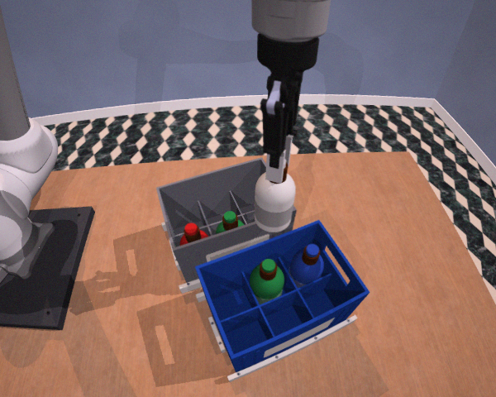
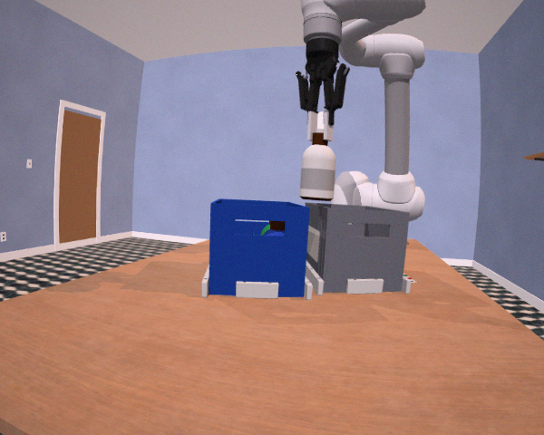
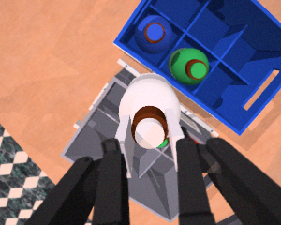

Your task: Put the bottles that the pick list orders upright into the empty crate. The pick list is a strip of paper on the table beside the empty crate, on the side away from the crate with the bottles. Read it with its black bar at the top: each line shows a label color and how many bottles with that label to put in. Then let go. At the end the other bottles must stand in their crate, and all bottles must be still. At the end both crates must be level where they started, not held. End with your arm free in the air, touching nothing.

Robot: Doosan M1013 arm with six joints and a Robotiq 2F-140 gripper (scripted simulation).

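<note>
The white bottle is 80 mm below my hand. Also, from my hand: green bottle 260 mm below, 90 mm to the right; blue bottle 260 mm below, 80 mm ahead, 50 mm to the right; grey crate 270 mm below, 110 mm behind, 60 mm to the left.
</note>
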